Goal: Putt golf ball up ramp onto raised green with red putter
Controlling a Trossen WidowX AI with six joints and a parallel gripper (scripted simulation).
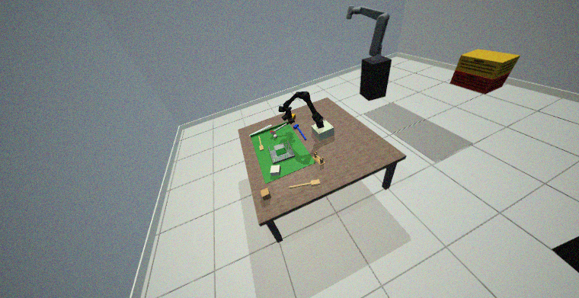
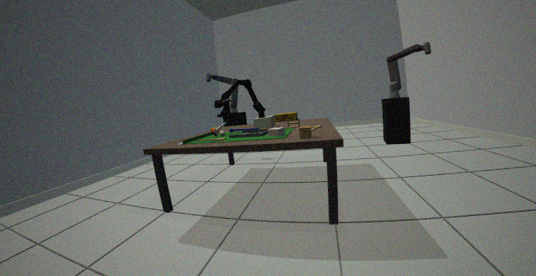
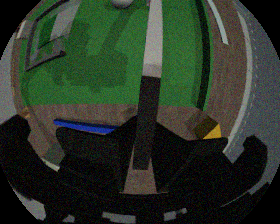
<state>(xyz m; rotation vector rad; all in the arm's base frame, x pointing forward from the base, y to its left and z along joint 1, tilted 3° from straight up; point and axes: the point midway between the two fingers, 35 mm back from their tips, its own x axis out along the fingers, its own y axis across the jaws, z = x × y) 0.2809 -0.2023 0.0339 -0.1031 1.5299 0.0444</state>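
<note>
Right now my gripper tip is 100 mm to the right of the blue putter, 70 mm past it and 60 mm above it. From my gripper tip the other things lie so: red putter 120 mm ahead, 20 mm to the left; then yellow cube 210 mm to the right, 50 mm below, 40 mm behind; then white golf ball 210 mm ahead, 80 mm to the left, 50 mm below.
</note>
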